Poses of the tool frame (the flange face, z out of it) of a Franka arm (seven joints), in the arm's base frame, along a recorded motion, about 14 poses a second.
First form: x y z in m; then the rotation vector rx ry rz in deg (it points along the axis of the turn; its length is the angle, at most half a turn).
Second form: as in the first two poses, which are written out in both.
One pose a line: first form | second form
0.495 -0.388 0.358 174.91 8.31 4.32 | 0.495 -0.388 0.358 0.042 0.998 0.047 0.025
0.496 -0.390 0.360 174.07 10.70 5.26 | 0.496 -0.390 0.360 0.048 0.997 0.061 0.030
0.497 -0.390 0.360 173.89 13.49 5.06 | 0.497 -0.390 0.360 0.048 0.995 0.077 0.029
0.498 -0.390 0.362 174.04 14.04 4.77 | 0.498 -0.390 0.362 0.046 0.995 0.080 0.027
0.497 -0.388 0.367 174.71 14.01 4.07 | 0.497 -0.388 0.367 0.041 0.996 0.080 0.023
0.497 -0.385 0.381 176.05 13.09 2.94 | 0.497 -0.385 0.381 0.030 0.997 0.074 0.017
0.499 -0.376 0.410 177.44 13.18 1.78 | 0.499 -0.376 0.410 0.018 0.997 0.074 0.010
